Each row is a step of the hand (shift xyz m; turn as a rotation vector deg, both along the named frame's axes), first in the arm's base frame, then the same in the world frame.
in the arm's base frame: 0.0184 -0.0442 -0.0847 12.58 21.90 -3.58
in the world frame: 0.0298 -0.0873 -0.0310 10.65 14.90 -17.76
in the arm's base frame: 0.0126 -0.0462 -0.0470 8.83 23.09 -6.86
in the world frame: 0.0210 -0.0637 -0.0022 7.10 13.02 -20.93
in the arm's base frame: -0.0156 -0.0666 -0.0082 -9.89 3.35 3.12
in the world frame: -0.0083 -0.0554 0.0401 -10.40 3.26 0.00
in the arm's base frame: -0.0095 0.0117 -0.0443 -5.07 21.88 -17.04
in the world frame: -0.0068 -0.0231 -0.0401 -5.69 3.39 -27.40
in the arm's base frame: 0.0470 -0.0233 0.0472 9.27 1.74 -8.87
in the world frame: 0.0448 0.0217 0.0500 9.78 -3.62 -7.67
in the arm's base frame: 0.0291 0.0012 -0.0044 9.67 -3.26 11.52
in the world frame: 0.0291 0.0016 -0.0042 8.92 6.80 10.54
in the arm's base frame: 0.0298 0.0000 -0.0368 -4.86 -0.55 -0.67
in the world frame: 0.0327 -0.0213 -0.0268 -4.71 -1.48 -0.08
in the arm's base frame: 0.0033 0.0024 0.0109 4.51 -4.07 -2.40
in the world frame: 0.0021 0.0096 0.0062 5.07 -3.98 1.05
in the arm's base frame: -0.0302 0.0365 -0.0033 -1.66 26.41 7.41
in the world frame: -0.0332 0.0200 -0.0274 -4.85 23.81 -12.84
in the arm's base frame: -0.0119 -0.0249 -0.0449 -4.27 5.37 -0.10
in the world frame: -0.0055 -0.0501 -0.0153 -4.75 3.23 -3.75
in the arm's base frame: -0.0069 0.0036 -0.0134 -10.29 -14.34 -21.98
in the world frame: -0.0060 -0.0075 -0.0122 -6.92 -26.67 -5.98
